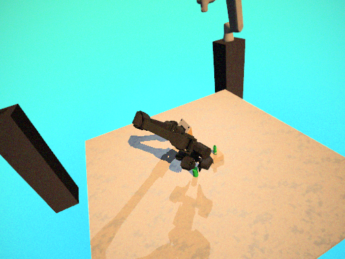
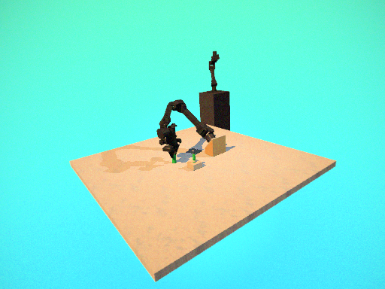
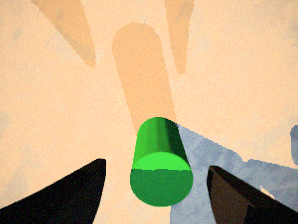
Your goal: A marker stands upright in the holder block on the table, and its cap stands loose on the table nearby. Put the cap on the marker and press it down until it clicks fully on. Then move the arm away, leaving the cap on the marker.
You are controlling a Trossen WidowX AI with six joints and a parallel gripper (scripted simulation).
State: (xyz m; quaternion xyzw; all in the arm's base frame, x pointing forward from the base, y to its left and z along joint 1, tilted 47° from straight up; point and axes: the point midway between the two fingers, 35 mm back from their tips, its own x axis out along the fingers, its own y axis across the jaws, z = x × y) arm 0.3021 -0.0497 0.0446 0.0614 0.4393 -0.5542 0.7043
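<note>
The green marker cap is 20 mm below my gripper tip.
</note>
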